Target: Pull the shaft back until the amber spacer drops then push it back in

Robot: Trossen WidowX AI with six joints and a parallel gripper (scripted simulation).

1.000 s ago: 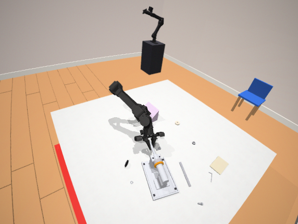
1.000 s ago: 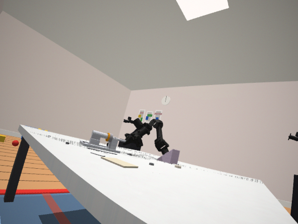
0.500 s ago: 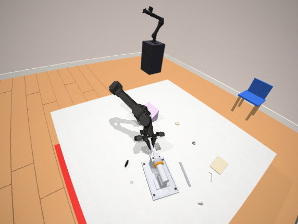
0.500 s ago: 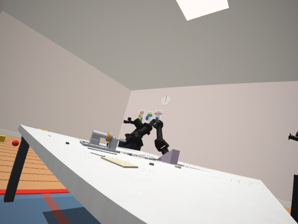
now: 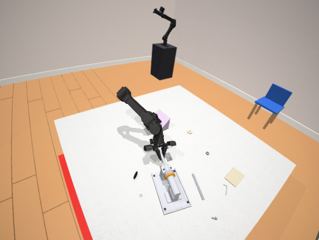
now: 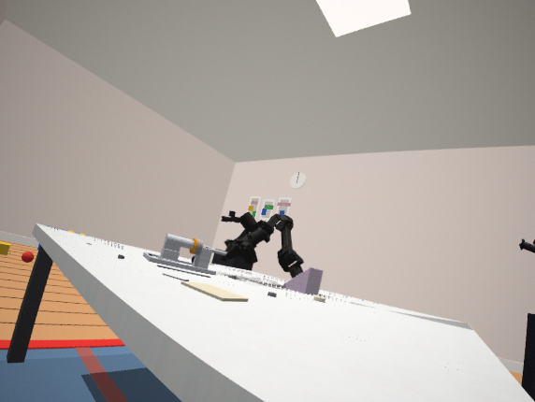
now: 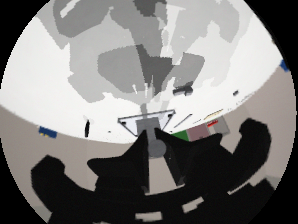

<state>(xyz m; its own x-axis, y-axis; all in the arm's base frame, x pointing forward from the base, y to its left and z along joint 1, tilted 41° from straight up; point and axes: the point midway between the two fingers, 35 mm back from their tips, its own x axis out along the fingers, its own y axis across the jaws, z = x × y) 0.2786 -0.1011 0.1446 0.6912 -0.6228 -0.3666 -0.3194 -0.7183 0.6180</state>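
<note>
The steel shaft lies 4 cm ahead of my gripper tip, 1 cm to the right of it and 3 cm above it. Round my gripper tip: grey bar (23 cm ahead, 9 cm to the left, 5 cm below); black piece (2 cm behind, 17 cm to the right, 3 cm below); amber spacer (12 cm ahead, 4 cm to the right, 2 cm above).
</note>
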